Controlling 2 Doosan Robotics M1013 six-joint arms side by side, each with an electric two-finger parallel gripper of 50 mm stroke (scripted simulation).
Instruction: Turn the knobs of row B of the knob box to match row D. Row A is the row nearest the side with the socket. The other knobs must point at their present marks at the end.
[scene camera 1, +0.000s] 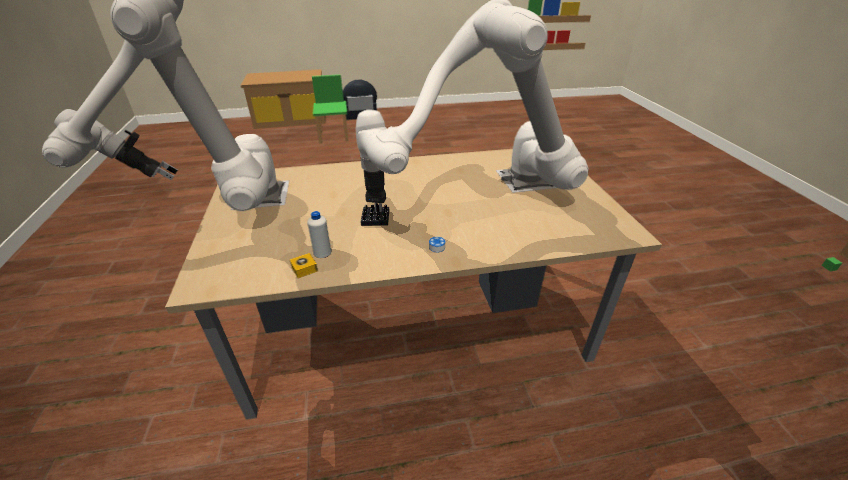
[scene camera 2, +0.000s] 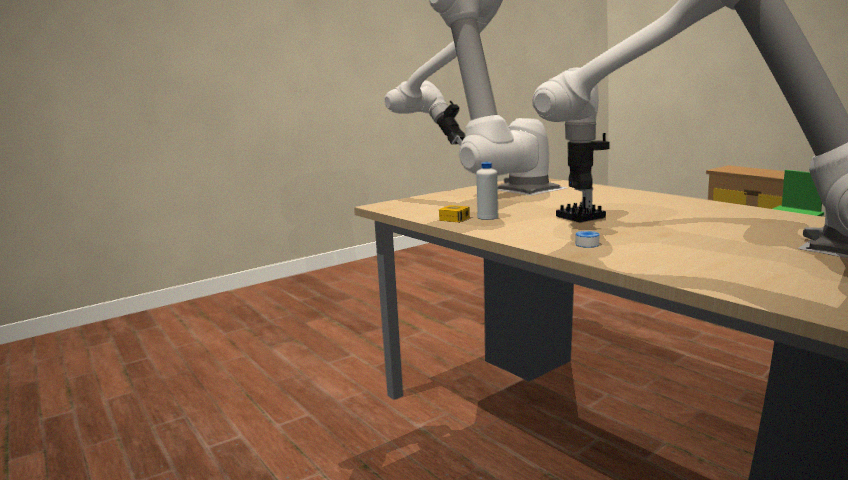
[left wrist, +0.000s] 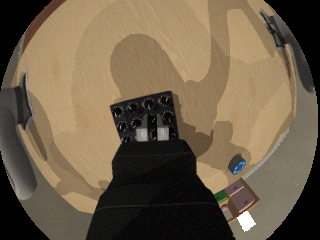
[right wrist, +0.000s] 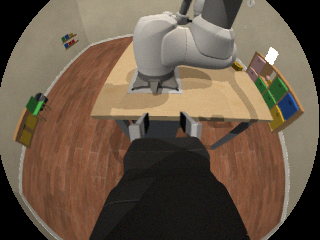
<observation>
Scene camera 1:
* right gripper: 174, 175
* white bottle: 317, 224
</observation>
